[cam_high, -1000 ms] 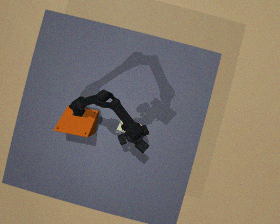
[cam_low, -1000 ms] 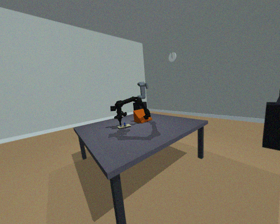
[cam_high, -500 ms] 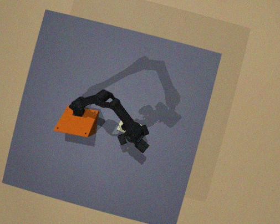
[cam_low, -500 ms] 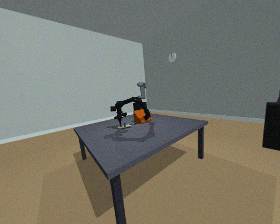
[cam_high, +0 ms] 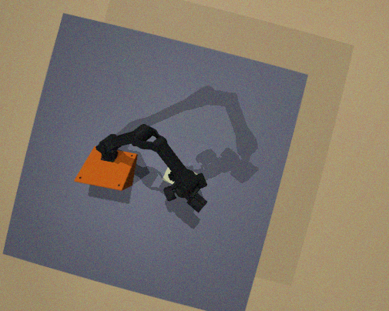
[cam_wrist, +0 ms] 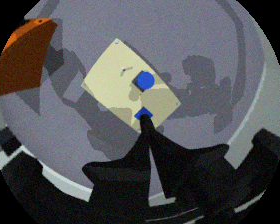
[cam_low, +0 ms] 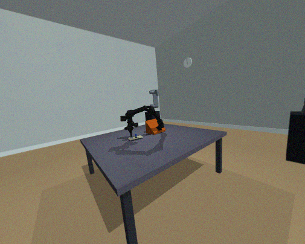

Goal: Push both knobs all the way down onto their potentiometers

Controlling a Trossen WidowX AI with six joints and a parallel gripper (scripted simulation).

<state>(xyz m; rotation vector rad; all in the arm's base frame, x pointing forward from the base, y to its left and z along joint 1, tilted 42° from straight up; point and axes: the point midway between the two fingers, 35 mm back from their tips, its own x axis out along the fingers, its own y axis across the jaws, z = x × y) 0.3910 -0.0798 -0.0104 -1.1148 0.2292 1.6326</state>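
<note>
Right now my gripper tip is 1 cm above the black knob. Also, from my gripper tip: blue knob 5 cm to the left, 3 cm behind, 2 cm below.
</note>
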